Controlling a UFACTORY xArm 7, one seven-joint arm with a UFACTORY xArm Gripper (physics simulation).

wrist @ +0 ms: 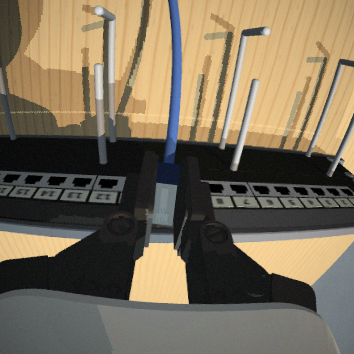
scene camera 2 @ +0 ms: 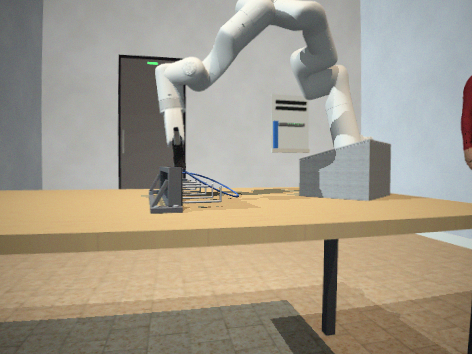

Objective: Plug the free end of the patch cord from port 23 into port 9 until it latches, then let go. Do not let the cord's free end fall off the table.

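Seen in the pictures: gripper, between the fingertips: (wrist: pixel 166 173); arm's base, origin of its link: (scene camera 2: pixel 348 150).
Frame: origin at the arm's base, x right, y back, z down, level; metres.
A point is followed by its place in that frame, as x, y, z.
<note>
My gripper (scene camera 2: pixel 178 159) (wrist: pixel 166 173) @(-0.075, -0.583, 0.068) is shut on the cord's plug, which has a dark blue boot and a clear grey body (wrist: pixel 165 204) @(-0.076, -0.591, 0.051). The plug is between the fingers, over the port row of the patch panel (scene camera 2: pixel 175 190) @(-0.278, -0.594, 0.113) (wrist: pixel 60 155) @(0.004, -0.609, 0.114). The blue cord (scene camera 2: pixel 216 181) @(0.150, -0.452, 0.115) (wrist: pixel 175 75) @(-0.071, -0.535, 0.093) runs from the boot away behind the panel. In the wrist view, the port labelled 12 (wrist: pixel 108 183) @(-0.041, -0.609, 0.086) shows left of the fingers, and the ports labelled 8 (wrist: pixel 216 188) @(-0.115, -0.601, 0.086) and 7 (wrist: pixel 239 189) @(-0.132, -0.599, 0.086) show to the right. Port 9 is hidden by the fingers and plug. I cannot tell whether the plug touches the panel.
Grey bent rods (wrist: pixel 111 80) @(-0.028, -0.553, 0.143) (wrist: pixel 234 90) @(-0.126, -0.541, 0.143) stand up behind the port row on both sides of the cord. The panel stands on the wooden table (scene camera 2: pixel 100 212) @(-0.272, -0.761, 0.161). The grey arm base block (scene camera 2: pixel 345 172) @(-0.107, -0.074, 0.076) is at the table's right.
</note>
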